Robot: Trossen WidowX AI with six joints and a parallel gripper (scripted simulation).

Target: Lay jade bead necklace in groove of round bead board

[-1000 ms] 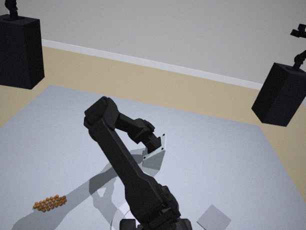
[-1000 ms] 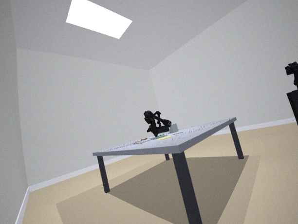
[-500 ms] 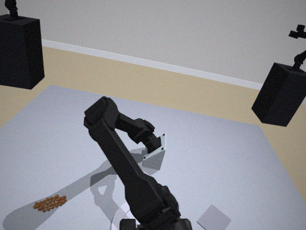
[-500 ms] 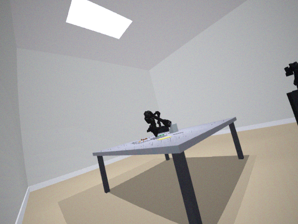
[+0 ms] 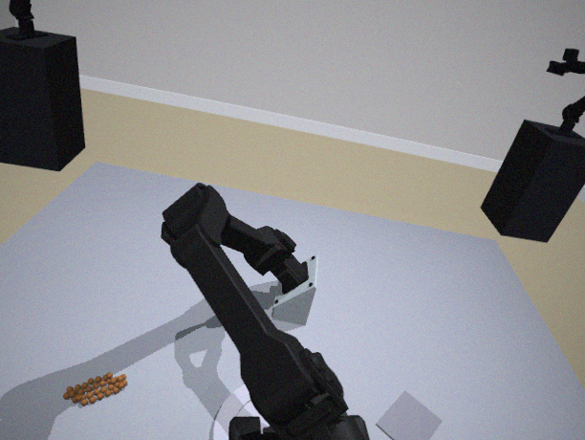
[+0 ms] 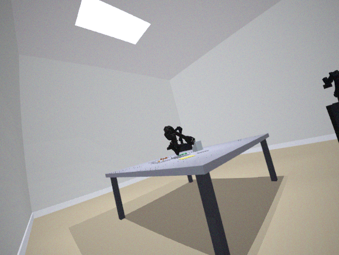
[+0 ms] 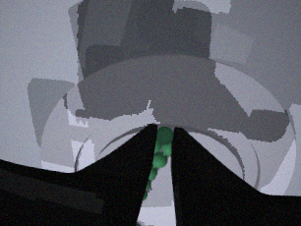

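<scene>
My gripper tip is 6 cm past the round bead board, 2 cm to the left of it and 1 cm above it. Round my gripper tip: yellow strip: 21 cm to the left, 14 cm ahead, 2 cm below; then flat grey square: 22 cm to the left, 10 cm behind, 2 cm below.
</scene>
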